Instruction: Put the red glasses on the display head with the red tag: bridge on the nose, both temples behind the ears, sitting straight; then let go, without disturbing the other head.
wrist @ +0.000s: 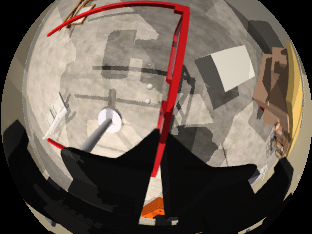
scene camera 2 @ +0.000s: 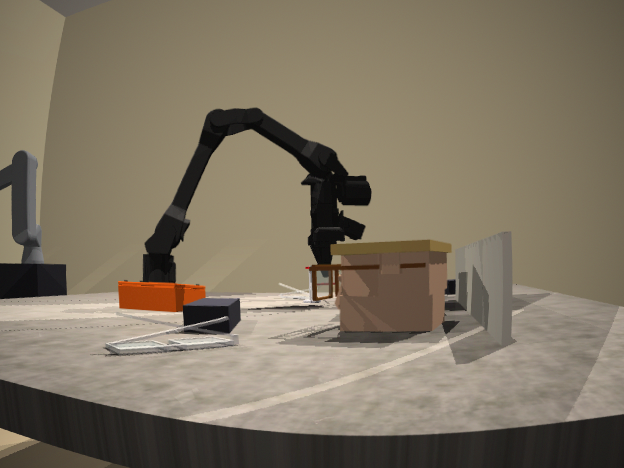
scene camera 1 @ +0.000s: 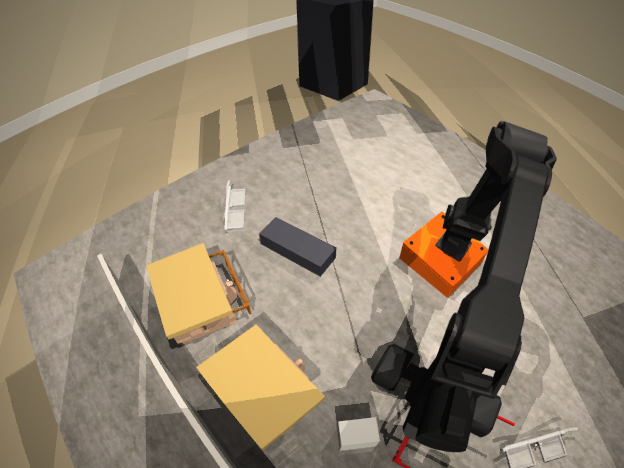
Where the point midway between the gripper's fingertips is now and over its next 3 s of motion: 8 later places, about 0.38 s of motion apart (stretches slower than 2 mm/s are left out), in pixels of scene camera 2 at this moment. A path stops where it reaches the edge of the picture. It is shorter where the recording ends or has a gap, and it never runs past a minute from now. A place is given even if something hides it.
My gripper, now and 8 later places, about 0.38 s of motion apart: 325, 277; 323, 276; 321, 264; 320, 249; 314, 246; 302, 244; 282, 244; 261, 245; 258, 248
